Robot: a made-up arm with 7 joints.
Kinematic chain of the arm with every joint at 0, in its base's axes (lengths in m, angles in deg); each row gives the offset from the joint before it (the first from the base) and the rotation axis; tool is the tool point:
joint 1: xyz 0 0 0.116 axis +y
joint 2: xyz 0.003 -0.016 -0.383 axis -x
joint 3: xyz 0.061 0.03 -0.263 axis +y
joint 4: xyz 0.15 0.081 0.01 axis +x
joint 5: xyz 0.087 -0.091 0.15 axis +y
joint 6: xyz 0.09 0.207 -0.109 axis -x
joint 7: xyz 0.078 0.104 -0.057 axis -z
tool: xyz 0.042 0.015 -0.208
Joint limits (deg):
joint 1: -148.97..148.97
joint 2: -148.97..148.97
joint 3: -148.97..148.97
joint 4: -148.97..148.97
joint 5: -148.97..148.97
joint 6: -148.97..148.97
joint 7: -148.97..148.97
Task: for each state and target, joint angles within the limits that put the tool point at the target. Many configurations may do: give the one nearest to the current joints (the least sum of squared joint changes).
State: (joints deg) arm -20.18 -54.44 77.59 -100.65 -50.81 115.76 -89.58
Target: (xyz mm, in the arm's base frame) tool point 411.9 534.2 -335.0
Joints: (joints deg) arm 6.17 -52.50 53.42 -86.56 -48.34 127.06 -95.26
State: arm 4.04 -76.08 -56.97 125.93 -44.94 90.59 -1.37
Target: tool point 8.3 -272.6 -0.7
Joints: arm 9.29 -71.48 -96.04 132.58 -32.32 64.09 -5.72
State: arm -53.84 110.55 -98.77 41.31 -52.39 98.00 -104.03
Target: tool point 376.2 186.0 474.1
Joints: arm -94.31 108.74 -65.23 51.33 -48.80 87.88 -101.16
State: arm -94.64 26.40 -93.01 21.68 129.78 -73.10 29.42
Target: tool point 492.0 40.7 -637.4
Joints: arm -52.63 37.57 -96.99 38.15 143.22 -60.48 30.95
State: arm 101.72 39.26 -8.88 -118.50 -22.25 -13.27 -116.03
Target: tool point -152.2 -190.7 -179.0
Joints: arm 79.78 54.18 -40.19 -146.63 11.69 -6.54 -114.41
